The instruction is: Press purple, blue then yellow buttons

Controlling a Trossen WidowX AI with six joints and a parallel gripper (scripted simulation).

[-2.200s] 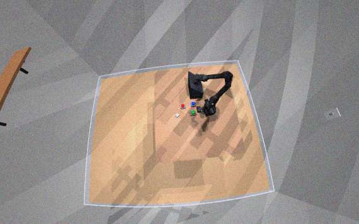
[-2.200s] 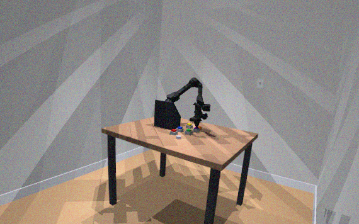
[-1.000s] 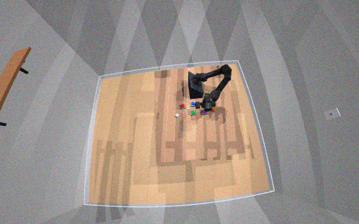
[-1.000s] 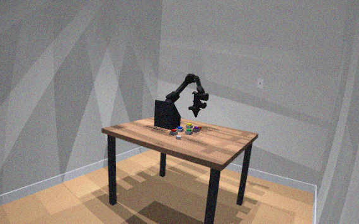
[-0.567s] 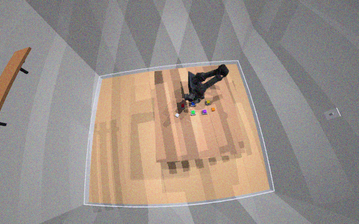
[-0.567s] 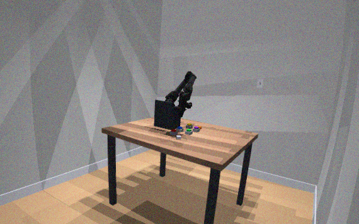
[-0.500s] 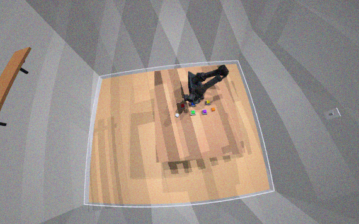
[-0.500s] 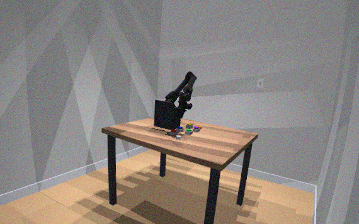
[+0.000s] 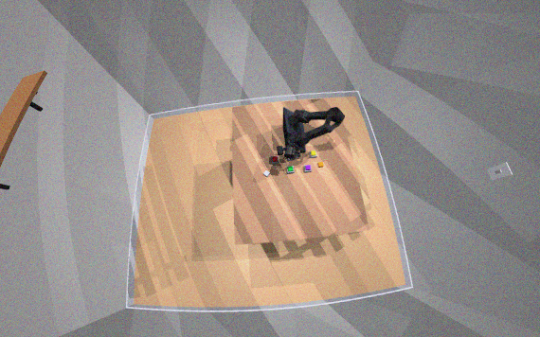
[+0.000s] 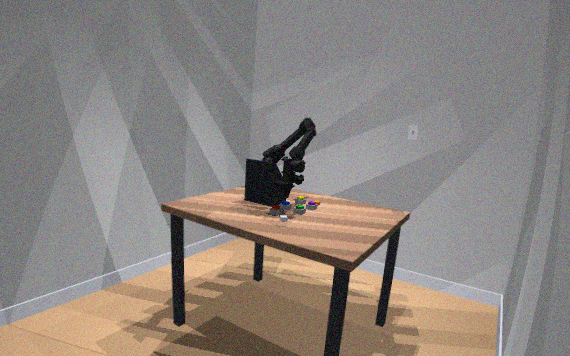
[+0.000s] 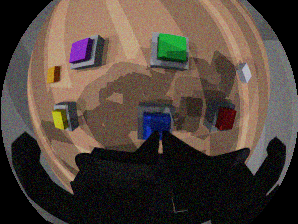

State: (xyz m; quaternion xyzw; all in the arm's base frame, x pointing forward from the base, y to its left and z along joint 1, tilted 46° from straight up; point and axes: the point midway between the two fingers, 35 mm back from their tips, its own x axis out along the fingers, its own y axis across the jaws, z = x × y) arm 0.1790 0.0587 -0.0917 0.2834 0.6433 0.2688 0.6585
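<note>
Right now my gripper tip is 10 mm past the blue button and 30 mm above it. From my gripper tip the other things lie so: purple button (100 mm ahead, 110 mm to the left, 30 mm below); then green button (90 mm ahead, 10 mm to the right, 30 mm below); then red button (10 mm ahead, 110 mm to the right, 30 mm below).
</note>
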